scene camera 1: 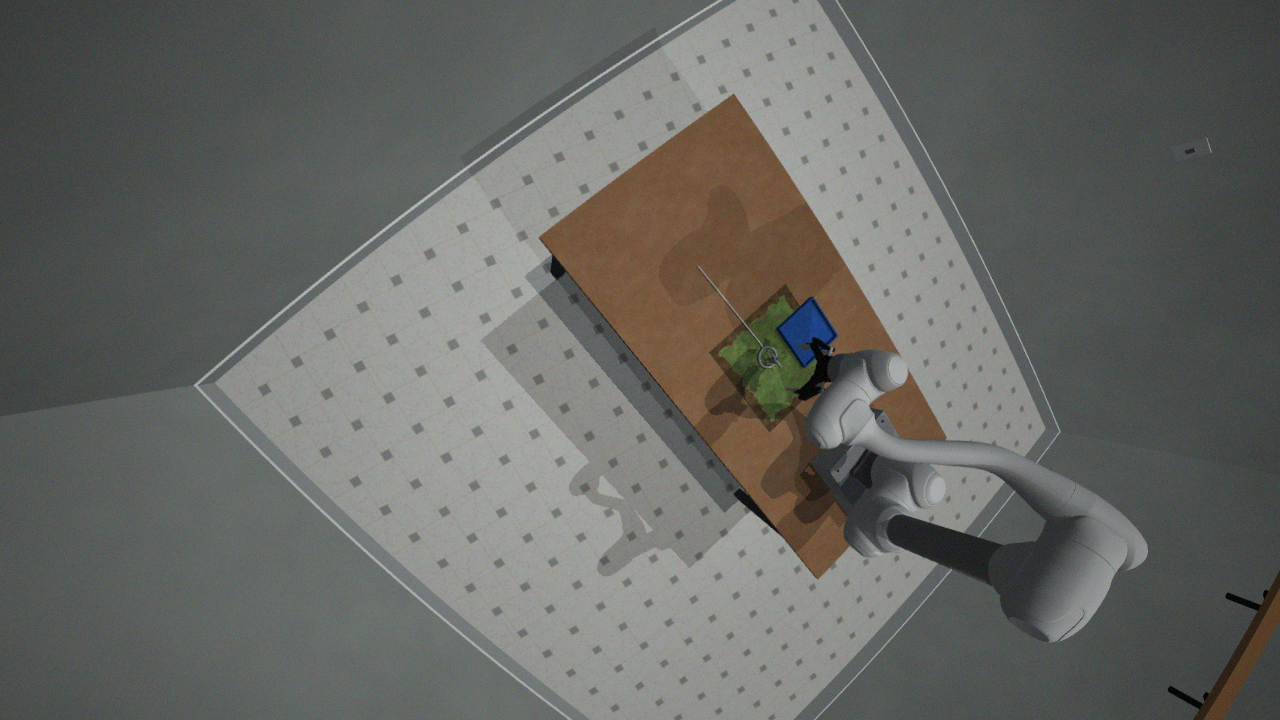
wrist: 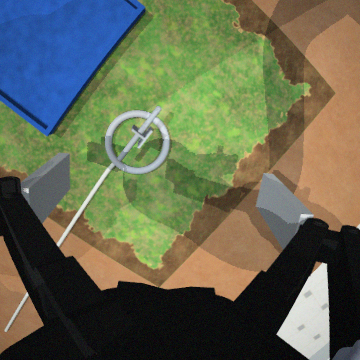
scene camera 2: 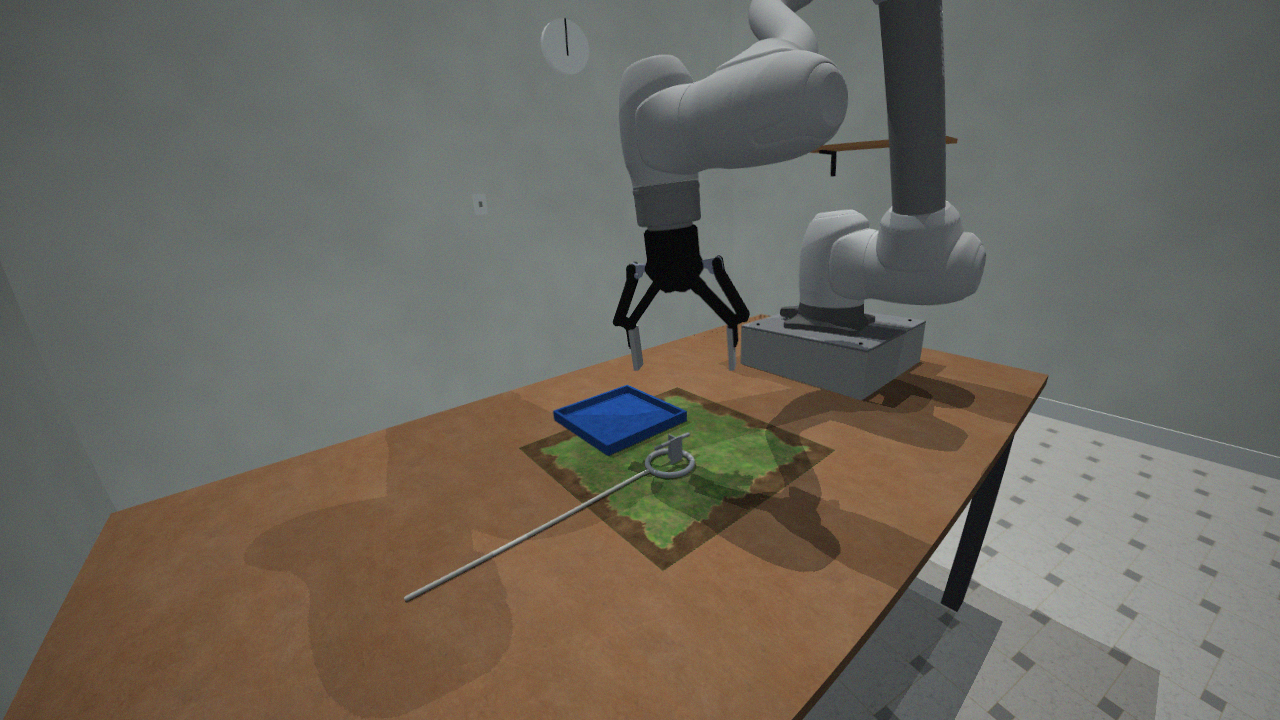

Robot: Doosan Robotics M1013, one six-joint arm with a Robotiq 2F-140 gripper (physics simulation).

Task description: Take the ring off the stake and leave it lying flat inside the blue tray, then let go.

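Pixels of known places: gripper, between the fingertips: [scene camera 1: 794, 368] [wrist: 165, 180] [scene camera 2: 684, 367]; arm's base, origin of its link: [scene camera 1: 874, 466] [scene camera 2: 830, 324].
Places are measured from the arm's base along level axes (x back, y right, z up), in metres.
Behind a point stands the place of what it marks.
A grey ring [scene camera 1: 759, 360] @[y 0.026, x -0.627, z -0.100 m] [scene camera 2: 669, 475] @[y 0.034, x -0.639, z -0.101 m] [wrist: 166, 142] @[y 0.025, x -0.588, z -0.098 m] lies low around a small grey upright stake [scene camera 2: 675, 450] @[y 0.054, x -0.594, z -0.084 m] on the green mat. A thin bar at the stake's top crosses above the ring in the wrist view. The blue tray [scene camera 1: 803, 329] @[y 0.235, x -0.554, z -0.101 m] [scene camera 2: 617, 416] @[y 0.244, x -0.530, z -0.101 m] [wrist: 50, 55] @[y 0.202, x -0.557, z -0.101 m] stands at the mat's edge beside the ring, with no ring in it. My gripper [scene camera 1: 805, 367] @[y 0.038, x -0.588, z 0.065 m] [scene camera 2: 684, 368] @[y 0.038, x -0.588, z 0.065 m] [wrist: 165, 180] @[y 0.038, x -0.588, z 0.065 m] is open wide and empty, pointing down. It hangs well above the mat and table. In the wrist view the ring shows ahead of the fingertips, left of the middle between them.
A long thin pale rod [scene camera 1: 726, 301] @[y 0.106, x -0.866, z -0.103 m] [scene camera 2: 537, 533] @[y 0.101, x -0.851, z -0.105 m] [wrist: 82, 212] runs from the ring across the mat [scene camera 1: 769, 394] @[y -0.043, x -0.506, z -0.107 m] [scene camera 2: 769, 456] @[y -0.067, x -0.490, z -0.107 m] [wrist: 210, 75] @[y 0.016, x -0.487, z -0.107 m] onto the brown table [scene camera 2: 313, 474] @[y 0.547, x -1.018, z -0.108 m]. Whether it joins the stake is unclear. The grey robot base [scene camera 2: 805, 360] @[y 0.004, x -0.150, z -0.052 m] stands behind the mat.
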